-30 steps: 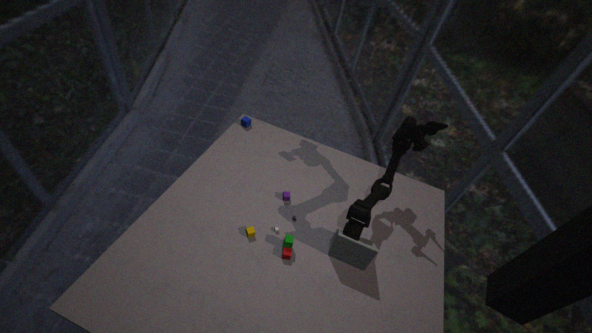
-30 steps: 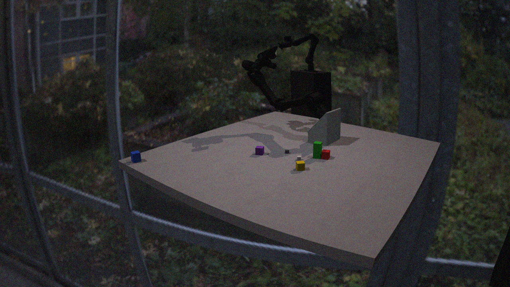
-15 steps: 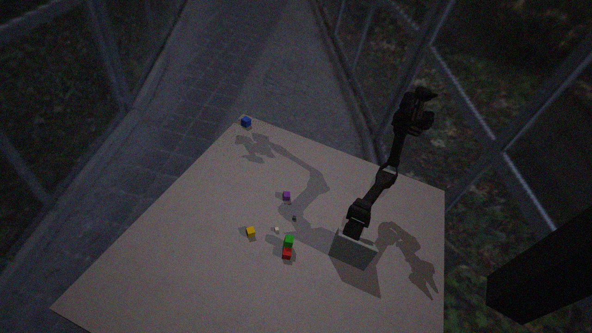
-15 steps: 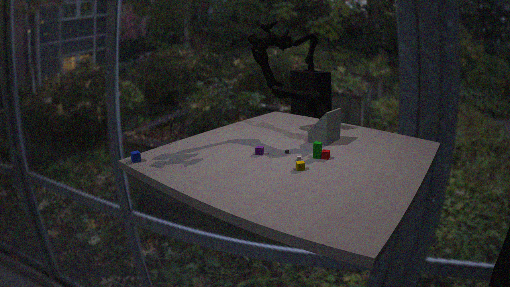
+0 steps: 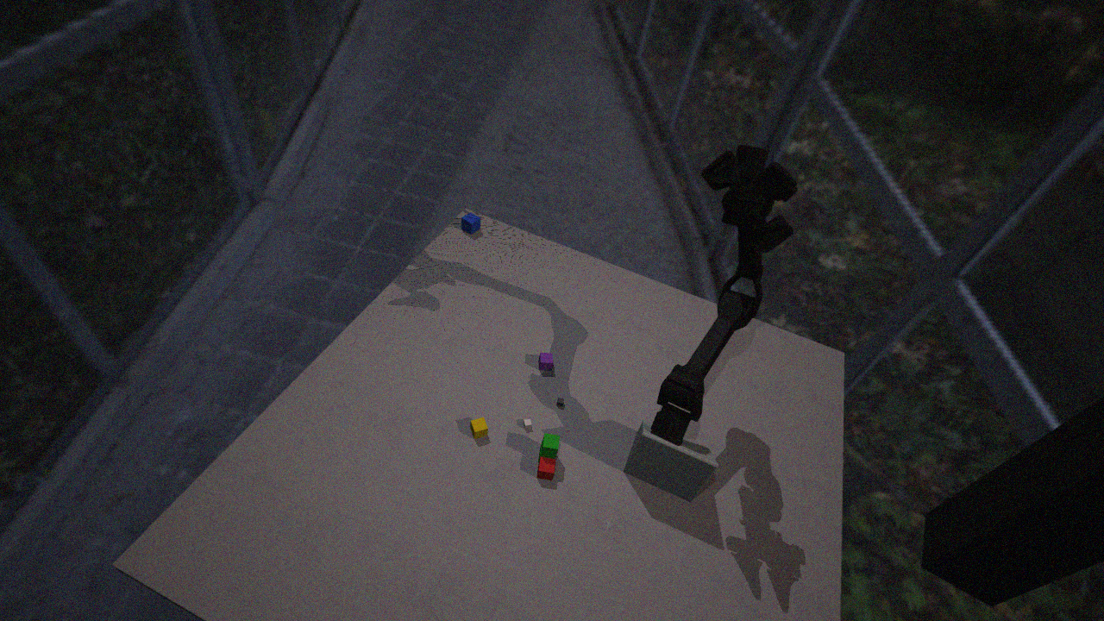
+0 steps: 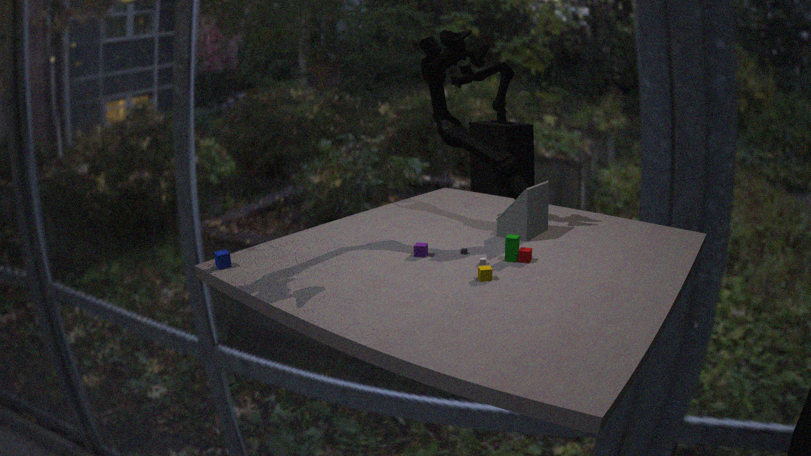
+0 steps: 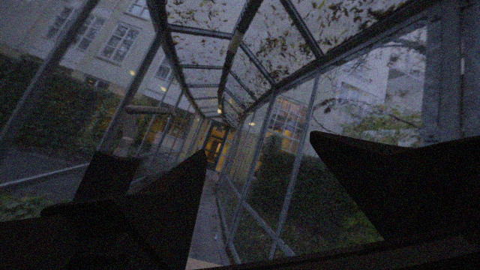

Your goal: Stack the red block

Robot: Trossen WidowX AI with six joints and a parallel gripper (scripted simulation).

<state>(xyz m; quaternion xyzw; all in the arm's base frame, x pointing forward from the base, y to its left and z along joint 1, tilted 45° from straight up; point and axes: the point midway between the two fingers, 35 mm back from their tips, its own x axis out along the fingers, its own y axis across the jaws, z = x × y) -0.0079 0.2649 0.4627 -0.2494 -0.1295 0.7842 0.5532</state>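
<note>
Now: the red block 65 cm below my gripper tip, 26 cm to the left of it and 14 cm ahead of it. The rest, counted from my gripper tip: purple cube: 65 cm below, 30 cm ahead; tiny dark cube: 66 cm below, 20 cm ahead, 8 cm to the left; small white cube: 65 cm below, 24 cm ahead, 18 cm to the left.
</note>
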